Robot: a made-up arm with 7 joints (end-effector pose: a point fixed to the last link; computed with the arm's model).
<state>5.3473 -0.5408 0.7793 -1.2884 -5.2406 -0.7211 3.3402</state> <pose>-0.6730 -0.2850 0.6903 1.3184 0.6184 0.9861</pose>
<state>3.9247 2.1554 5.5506 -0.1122 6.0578 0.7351 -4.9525</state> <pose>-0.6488 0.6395 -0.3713 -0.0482 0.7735 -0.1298</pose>
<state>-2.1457 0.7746 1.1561 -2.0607 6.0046 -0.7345 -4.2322</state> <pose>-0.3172 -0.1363 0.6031 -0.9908 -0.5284 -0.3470</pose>
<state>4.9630 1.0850 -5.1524 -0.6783 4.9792 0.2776 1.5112</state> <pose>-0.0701 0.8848 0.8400 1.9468 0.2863 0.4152</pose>
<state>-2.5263 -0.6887 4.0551 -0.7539 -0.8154 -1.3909 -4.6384</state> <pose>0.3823 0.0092 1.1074 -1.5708 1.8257 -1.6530</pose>
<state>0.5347 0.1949 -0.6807 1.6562 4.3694 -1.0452 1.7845</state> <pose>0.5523 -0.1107 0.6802 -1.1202 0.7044 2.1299</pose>
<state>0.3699 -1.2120 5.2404 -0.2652 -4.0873 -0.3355 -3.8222</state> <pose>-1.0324 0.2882 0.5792 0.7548 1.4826 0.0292</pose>
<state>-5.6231 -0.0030 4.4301 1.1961 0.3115 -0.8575 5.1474</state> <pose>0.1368 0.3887 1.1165 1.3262 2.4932 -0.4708</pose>
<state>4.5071 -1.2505 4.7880 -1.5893 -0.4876 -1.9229 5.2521</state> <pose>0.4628 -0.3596 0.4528 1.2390 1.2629 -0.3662</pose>
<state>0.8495 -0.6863 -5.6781 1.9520 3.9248 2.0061 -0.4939</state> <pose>-0.1817 -0.0446 0.8830 1.2270 2.6313 -1.1366</pose>
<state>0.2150 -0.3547 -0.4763 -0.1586 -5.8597 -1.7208 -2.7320</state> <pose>-0.4960 0.0428 1.0997 0.2869 0.8797 0.2704</pose>
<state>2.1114 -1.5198 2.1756 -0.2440 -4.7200 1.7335 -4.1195</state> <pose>0.6268 0.7616 0.2395 -0.3313 -0.4587 -0.2472</pose>
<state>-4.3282 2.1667 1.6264 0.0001 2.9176 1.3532 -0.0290</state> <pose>-0.2266 -0.8540 -0.2923 -1.1308 -1.1162 0.2087</pose>
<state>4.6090 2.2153 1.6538 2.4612 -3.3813 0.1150 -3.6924</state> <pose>0.3357 0.2193 0.1803 1.5617 -1.8808 -1.3390</pose>
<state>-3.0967 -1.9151 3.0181 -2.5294 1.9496 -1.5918 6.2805</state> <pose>0.3731 0.0608 0.4209 0.6184 -1.9507 1.1169</pose>
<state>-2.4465 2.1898 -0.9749 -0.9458 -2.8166 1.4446 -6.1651</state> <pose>-0.3604 0.7468 0.0239 1.9938 -1.8879 -0.2490</pose>
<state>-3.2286 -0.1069 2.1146 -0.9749 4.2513 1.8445 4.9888</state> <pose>-0.1496 -0.2449 1.0403 0.0525 1.1552 -0.6480</pose>
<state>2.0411 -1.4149 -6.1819 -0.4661 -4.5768 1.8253 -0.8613</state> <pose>0.3093 0.9031 0.2037 -1.9119 0.5366 -2.2882</pose>
